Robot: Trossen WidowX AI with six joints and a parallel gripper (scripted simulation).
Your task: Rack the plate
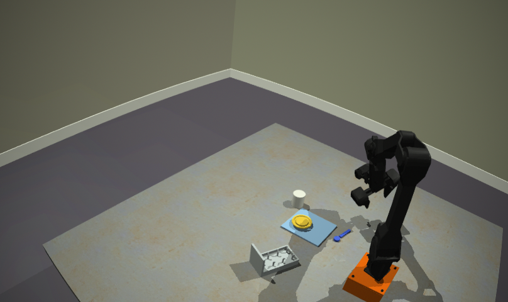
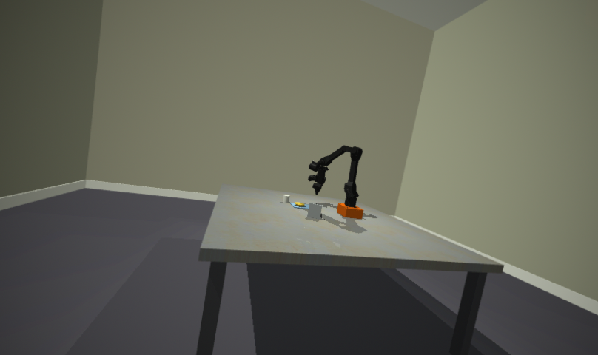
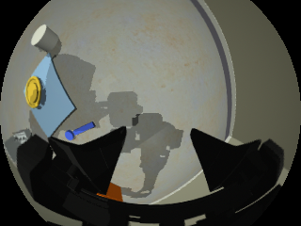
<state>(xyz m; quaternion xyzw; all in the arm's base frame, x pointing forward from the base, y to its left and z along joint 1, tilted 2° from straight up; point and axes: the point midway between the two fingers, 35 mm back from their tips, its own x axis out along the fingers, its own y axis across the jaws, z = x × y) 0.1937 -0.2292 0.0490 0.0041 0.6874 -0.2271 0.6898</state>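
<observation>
The yellow plate is 150 mm ahead of my gripper tip, 220 mm to the left of it and 70 mm below it. Round my gripper tip: blue spoon (20 mm ahead, 150 mm to the left, 80 mm below); then light blue mat (120 mm ahead, 200 mm to the left, 90 mm below); then white cup (240 mm ahead, 150 mm to the left, 60 mm below).
</observation>
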